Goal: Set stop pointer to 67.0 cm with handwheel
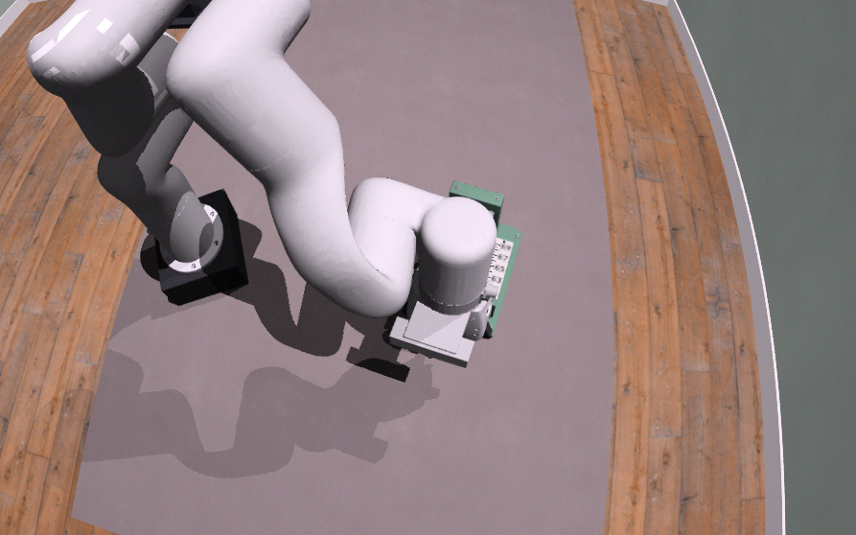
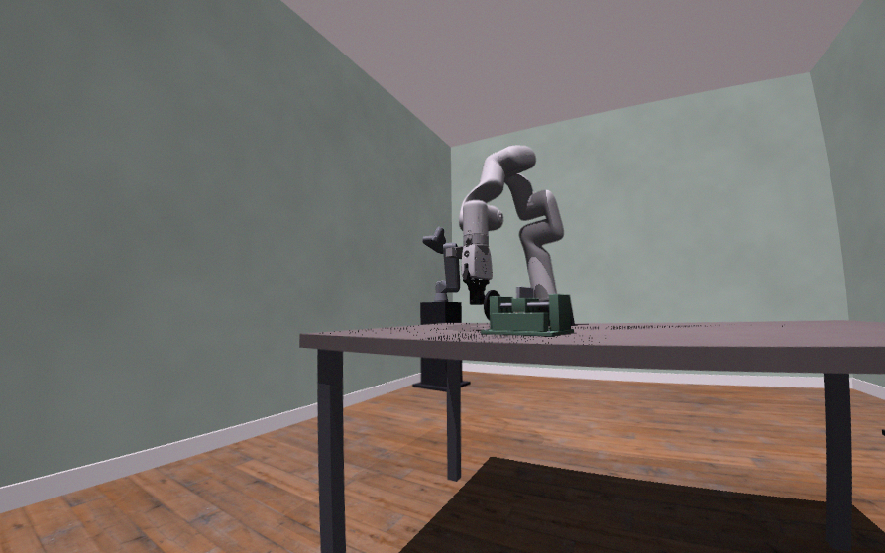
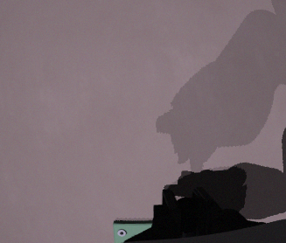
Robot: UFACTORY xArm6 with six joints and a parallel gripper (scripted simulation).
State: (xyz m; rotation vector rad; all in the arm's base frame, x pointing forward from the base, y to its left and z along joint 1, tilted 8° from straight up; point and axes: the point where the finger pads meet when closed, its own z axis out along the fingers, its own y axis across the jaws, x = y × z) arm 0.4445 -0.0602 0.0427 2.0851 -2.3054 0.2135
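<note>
Now: the black handwheel 20 mm to the left of my hand and 10 mm below it. From my hand the other things lie so: stop block: 150 mm to the left, 10 mm below.
</note>
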